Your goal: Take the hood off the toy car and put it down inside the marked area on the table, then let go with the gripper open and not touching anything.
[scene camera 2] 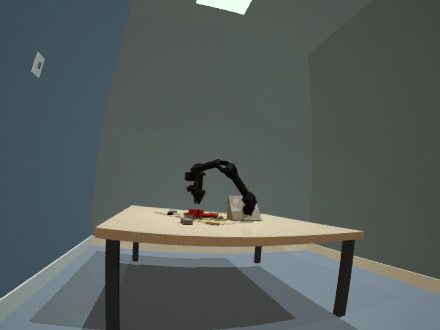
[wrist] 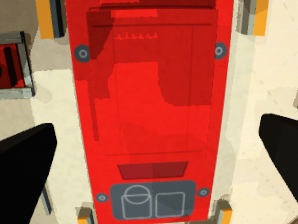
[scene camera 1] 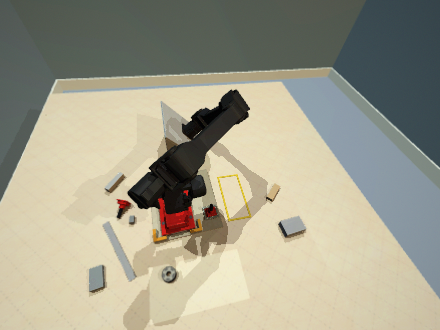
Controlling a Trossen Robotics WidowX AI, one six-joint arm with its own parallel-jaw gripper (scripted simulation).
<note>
The gripper (scene camera 1: 174, 204) is open, holding nothing. Also in view: a red hood (wrist: 152, 75) and a toy car (wrist: 187, 185).
The gripper shows as well in the wrist view (wrist: 160, 128).
</note>
